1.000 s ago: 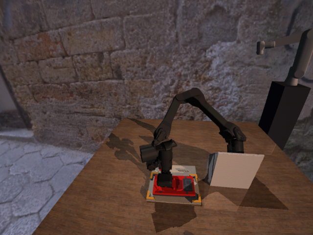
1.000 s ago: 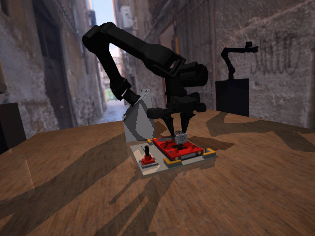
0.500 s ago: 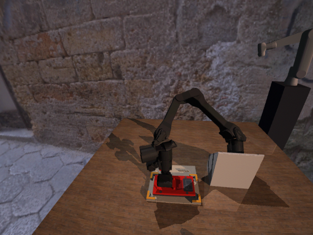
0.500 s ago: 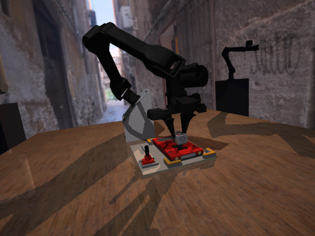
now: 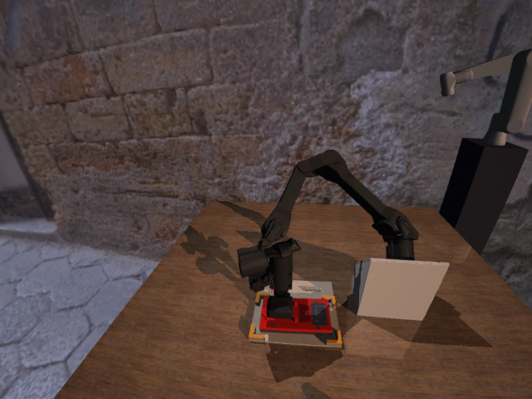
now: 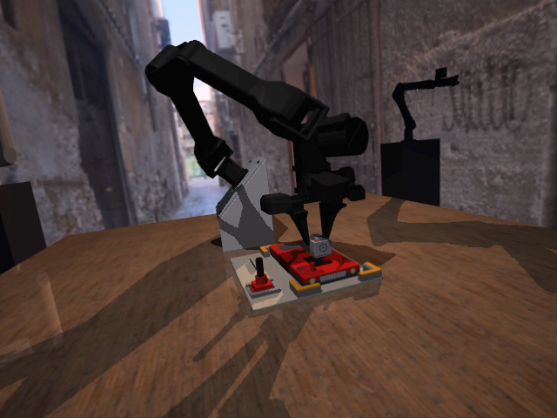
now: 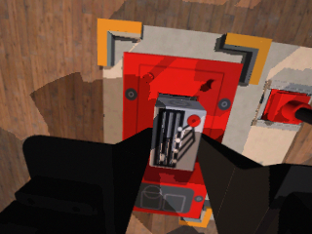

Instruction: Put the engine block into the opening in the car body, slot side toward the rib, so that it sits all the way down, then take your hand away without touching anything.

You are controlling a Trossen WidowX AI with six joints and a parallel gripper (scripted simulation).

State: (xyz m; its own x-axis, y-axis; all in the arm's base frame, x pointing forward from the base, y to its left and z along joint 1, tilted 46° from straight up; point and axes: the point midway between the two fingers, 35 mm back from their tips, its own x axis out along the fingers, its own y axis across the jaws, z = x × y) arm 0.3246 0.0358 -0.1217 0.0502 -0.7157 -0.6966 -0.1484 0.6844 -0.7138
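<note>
Right now the grey engine block is 10 mm below my gripper tip. From my gripper tip the other things lie so: grey base plate 30 mm behind, 20 mm to the right, 50 mm below.
</note>
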